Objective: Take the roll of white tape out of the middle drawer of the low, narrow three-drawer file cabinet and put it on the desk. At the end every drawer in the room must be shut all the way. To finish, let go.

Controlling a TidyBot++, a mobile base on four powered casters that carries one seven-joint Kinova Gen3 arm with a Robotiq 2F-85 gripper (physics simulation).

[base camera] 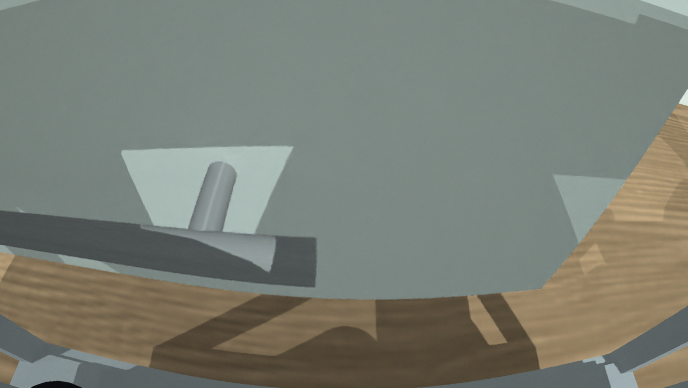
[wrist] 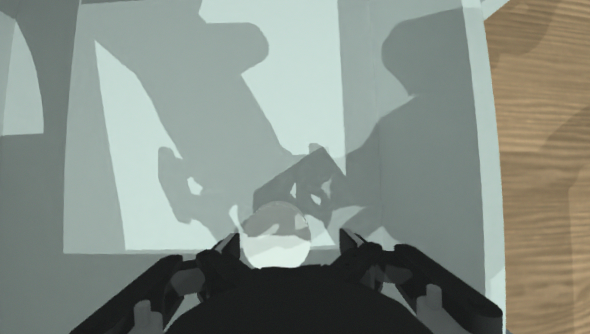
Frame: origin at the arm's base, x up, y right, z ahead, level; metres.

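Seen in the pictures: gripper, fingertip midpoint: [wrist: 290, 242].
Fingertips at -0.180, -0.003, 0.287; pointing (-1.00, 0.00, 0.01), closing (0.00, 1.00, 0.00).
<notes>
Offsets run from my fingertips to a thing's middle, as dx, dy, dz. "pt": to the spot under its first point. Level surfaces: height alone.
The roll of white tape @[+0.012, -0.010, +0.011] [wrist: 276, 250] lies in the open drawer [wrist: 220, 125] in the wrist view, near the drawer wall at the bottom of the view. My gripper [wrist: 290, 242] is open, with one fingertip to the left of the roll and one to the right. Nothing is held. Whether the fingertips are level with the roll or above it, I cannot tell. In the base camera view a grey drawer front @[+0.054, -0.094, -0.097] [base camera: 400, 150] fills most of the view, with a bar handle @[pt +0.059, -0.005, -0.139] [base camera: 295, 262] at the lower left. The desk does not show clearly.
The drawer's side wall [wrist: 482, 150] runs close to the right of my gripper, with wood floor @[dx -0.217] [wrist: 545, 125] [base camera: 575, 320] beyond it. In the base camera view the drawer front stands very near the base, and shadows fall on the floor below it.
</notes>
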